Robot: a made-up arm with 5 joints.
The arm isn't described. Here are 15 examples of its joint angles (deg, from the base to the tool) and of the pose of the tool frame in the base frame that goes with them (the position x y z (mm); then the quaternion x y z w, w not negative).
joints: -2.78 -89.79 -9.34 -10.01 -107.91
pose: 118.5 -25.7 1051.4 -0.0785 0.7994 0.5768 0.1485
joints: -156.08 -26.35 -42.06 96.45 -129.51
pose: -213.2 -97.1 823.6 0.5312 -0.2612 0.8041 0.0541
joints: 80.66 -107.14 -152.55 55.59 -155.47
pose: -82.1 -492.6 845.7 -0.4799 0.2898 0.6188 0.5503
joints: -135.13 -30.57 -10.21 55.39 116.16
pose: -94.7 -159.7 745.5 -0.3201 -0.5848 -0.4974 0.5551
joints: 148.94 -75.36 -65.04 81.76 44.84
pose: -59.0 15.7 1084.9 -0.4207 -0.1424 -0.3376 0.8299
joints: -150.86 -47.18 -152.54 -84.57 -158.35
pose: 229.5 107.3 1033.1 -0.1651 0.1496 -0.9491 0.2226
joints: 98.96 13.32 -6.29 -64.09 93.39
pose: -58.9 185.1 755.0 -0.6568 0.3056 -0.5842 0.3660
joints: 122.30 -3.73 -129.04 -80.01 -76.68
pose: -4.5 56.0 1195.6 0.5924 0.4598 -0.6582 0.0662
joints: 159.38 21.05 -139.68 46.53 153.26
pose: -359.4 98.1 1162.6 -0.9520 0.1366 -0.1898 0.1976
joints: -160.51 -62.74 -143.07 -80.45 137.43
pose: 304.1 61.7 1007.8 -0.0690 -0.3765 -0.9004 0.2067
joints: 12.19 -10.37 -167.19 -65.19 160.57
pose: -127.3 -3.9 1167.2 0.1384 0.2483 0.0622 0.9567
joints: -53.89 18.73 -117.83 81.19 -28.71
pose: 215.1 -323.4 979.8 0.5990 -0.0796 0.7644 0.2249
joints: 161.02 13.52 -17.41 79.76 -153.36
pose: -74.3 14.7 642.0 0.0804 -0.2452 0.9478 0.1872
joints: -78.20 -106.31 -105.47 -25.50 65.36
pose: -48.4 384.4 985.8 0.7227 -0.3913 -0.5107 0.2525
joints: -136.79 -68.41 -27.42 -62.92 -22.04
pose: -59.8 -44.5 1076.6 -0.0574 0.5734 0.1980 0.7930
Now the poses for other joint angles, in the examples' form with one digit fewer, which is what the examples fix.
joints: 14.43 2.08 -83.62 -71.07 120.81
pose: 239 94 1101 0.161 0.769 -0.362 0.501
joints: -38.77 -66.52 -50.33 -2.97 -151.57
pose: 73 -50 1186 0.251 0.905 0.141 0.314
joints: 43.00 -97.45 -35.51 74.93 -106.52
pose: 92 53 1052 0.129 -0.777 -0.454 0.416
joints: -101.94 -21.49 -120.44 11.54 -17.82
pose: -33 -120 1275 -0.102 0.356 0.542 0.754
